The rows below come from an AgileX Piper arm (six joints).
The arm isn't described. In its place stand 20 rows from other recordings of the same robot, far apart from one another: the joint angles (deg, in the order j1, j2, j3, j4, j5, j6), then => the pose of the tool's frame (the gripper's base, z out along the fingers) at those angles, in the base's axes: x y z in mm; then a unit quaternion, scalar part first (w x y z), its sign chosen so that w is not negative.
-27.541 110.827 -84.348 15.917 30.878 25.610 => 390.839 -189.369 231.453 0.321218 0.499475 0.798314 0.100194
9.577 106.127 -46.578 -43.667 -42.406 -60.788 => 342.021 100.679 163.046 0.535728 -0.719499 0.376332 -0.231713
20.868 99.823 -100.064 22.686 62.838 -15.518 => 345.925 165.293 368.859 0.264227 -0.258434 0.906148 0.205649
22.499 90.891 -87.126 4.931 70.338 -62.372 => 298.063 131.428 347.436 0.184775 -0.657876 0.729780 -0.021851
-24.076 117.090 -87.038 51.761 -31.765 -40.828 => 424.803 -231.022 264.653 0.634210 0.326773 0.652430 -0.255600
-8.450 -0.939 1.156 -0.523 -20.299 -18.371 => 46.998 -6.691 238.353 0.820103 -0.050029 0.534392 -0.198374
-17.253 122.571 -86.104 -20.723 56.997 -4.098 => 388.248 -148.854 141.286 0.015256 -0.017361 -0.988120 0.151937
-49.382 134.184 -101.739 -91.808 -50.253 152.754 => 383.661 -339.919 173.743 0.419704 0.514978 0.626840 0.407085
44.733 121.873 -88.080 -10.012 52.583 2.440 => 311.765 291.185 151.902 0.097862 -0.402813 0.909282 -0.037029
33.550 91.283 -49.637 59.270 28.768 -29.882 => 237.441 202.628 206.857 0.174545 -0.129300 0.918453 0.330544
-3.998 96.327 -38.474 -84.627 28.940 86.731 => 279.485 -63.481 146.851 0.282272 0.128370 0.919780 -0.240519
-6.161 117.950 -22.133 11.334 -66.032 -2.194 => 262.569 -44.780 65.193 0.530834 0.111378 0.834927 -0.093313
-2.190 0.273 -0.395 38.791 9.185 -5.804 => 56.366 6.951 203.966 0.659608 0.181894 0.696304 0.216778
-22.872 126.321 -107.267 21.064 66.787 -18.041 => 438.095 -152.183 203.661 0.134051 0.099659 0.976684 0.134855
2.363 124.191 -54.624 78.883 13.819 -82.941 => 351.145 35.836 36.273 0.197553 -0.080461 0.970516 0.112240
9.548 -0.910 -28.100 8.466 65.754 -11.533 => -12.411 10.299 268.459 0.486608 -0.165536 0.855318 0.065126
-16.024 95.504 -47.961 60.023 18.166 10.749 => 313.620 -64.502 178.128 0.231152 0.602928 0.717708 0.260659
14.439 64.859 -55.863 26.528 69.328 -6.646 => 177.796 85.047 321.263 0.125556 -0.128012 0.955751 0.233212
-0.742 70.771 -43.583 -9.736 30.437 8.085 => 239.299 -10.896 256.306 0.322675 0.017263 0.945348 -0.043591
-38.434 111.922 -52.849 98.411 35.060 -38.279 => 311.063 -180.831 124.571 0.276616 0.617279 0.652495 0.341614
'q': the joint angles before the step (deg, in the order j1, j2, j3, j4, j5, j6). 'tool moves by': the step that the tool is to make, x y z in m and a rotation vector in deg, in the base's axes. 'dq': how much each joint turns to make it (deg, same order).
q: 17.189, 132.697, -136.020, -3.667, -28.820, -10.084
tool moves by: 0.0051, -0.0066, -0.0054, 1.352, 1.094, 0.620
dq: -0.866, 0.582, -0.020, -0.471, 0.011, 2.594
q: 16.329, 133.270, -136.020, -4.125, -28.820, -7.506
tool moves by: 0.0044, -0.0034, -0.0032, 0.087, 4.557, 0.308
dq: -0.452, -0.016, -0.538, -0.443, 4.852, 2.102
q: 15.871, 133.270, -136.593, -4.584, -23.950, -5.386
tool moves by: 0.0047, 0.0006, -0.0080, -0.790, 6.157, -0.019
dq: 0.004, 0.023, -0.153, 0.007, 6.261, 0.966
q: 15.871, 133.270, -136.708, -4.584, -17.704, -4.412
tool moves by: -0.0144, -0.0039, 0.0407, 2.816, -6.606, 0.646
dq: 0.001, 0.123, -7.589, -0.461, 0.304, 1.551
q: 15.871, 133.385, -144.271, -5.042, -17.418, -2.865
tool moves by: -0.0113, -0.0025, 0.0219, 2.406, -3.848, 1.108
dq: 0.053, -0.475, -3.070, -0.181, -0.867, 1.787
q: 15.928, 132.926, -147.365, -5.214, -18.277, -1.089
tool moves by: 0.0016, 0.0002, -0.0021, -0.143, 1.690, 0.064
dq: -0.002, 0.010, -0.019, -0.009, 1.671, 0.355
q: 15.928, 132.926, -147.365, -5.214, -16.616, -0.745
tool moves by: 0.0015, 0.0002, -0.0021, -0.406, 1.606, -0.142
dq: 0.001, 0.000, -0.011, -0.001, 1.674, 0.001
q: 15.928, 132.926, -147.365, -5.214, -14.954, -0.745
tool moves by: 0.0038, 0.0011, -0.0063, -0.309, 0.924, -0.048
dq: 0.005, 0.607, 0.058, -0.030, 0.310, -0.030
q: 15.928, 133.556, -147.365, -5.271, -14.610, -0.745
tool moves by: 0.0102, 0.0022, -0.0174, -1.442, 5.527, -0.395
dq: -0.005, 1.215, -0.018, -0.027, 4.532, 0.029
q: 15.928, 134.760, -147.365, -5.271, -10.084, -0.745
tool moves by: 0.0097, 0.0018, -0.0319, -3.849, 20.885, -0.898
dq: 0.171, 0.012, -0.025, 1.671, 21.212, -0.010
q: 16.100, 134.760, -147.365, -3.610, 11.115, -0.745
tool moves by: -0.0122, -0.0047, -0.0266, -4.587, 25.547, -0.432
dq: -0.118, -1.760, 0.024, 2.470, 27.577, -0.005
